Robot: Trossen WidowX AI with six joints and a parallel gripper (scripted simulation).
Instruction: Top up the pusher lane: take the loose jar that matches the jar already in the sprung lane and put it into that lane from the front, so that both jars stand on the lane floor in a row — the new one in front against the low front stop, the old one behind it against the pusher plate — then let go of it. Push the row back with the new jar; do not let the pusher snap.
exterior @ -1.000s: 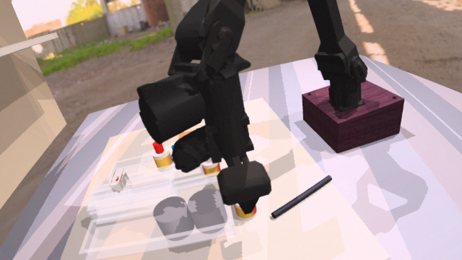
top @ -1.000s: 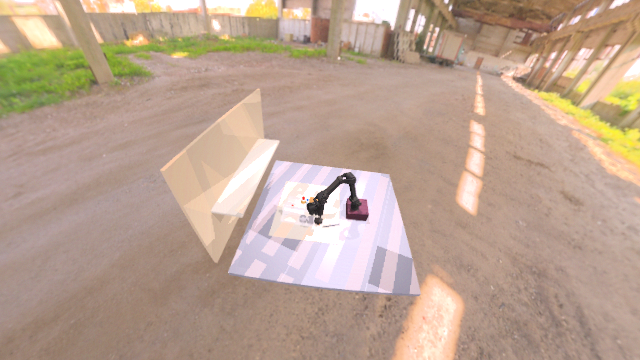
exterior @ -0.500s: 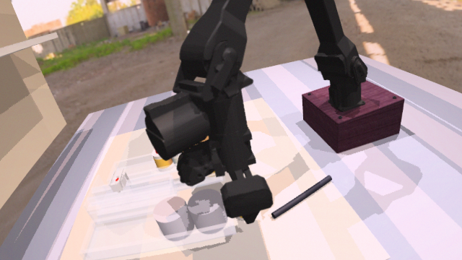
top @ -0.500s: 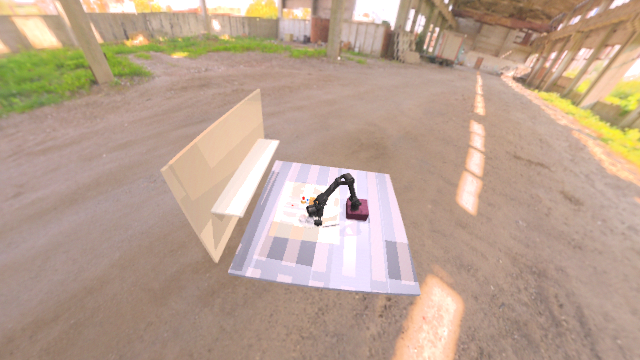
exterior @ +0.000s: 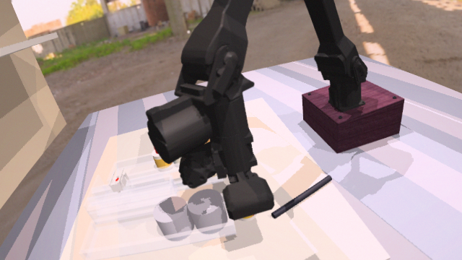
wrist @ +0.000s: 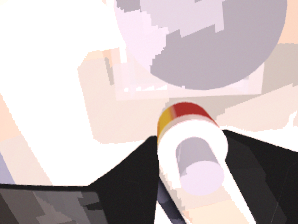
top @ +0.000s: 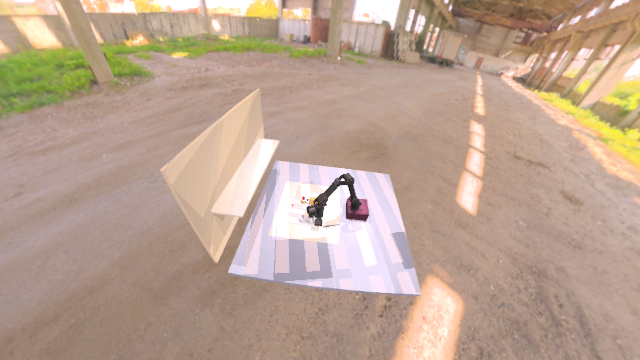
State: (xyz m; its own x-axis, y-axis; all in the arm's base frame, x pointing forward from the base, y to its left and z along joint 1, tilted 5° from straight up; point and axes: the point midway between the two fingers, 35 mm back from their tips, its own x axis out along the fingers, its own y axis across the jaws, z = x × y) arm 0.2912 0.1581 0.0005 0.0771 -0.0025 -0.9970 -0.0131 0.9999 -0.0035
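Right now the black rod is 11 cm behind my gripper tip and 2 cm below it. From my gripper tip the other things lie so: white pusher plate 15 cm ahead, 10 cm to the right, 2 cm above; then clear lane 19 cm ahead, 11 cm to the right, 1 cm below.
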